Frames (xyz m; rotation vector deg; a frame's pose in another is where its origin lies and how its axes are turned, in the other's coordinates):
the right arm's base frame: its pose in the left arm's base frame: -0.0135 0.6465 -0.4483 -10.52 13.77 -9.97
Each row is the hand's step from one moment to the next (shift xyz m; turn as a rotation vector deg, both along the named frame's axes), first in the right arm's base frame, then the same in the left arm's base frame.
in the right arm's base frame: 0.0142 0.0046 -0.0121 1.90 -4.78 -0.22
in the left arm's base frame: 0.0112 -0.0002 -0.0156 1.05 -5.03 0.33
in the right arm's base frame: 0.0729 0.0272 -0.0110 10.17 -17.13 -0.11
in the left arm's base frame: 0.0710 0.0106 -0.0320 7.15 -18.56 1.10
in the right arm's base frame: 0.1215 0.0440 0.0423 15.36 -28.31 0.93
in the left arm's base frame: 0.1334 0.0260 0.0049 10.72 -30.22 3.19
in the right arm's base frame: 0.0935 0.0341 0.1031 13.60 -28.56 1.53
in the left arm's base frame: 0.1204 0.0315 0.0711 9.15 -30.03 4.20
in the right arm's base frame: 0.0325 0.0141 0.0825 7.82 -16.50 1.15
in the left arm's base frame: 0.0539 0.0205 0.0688 5.32 -17.30 2.69
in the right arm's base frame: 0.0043 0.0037 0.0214 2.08 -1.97 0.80
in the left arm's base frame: 0.0100 0.0062 0.0187 1.90 -2.18 0.70
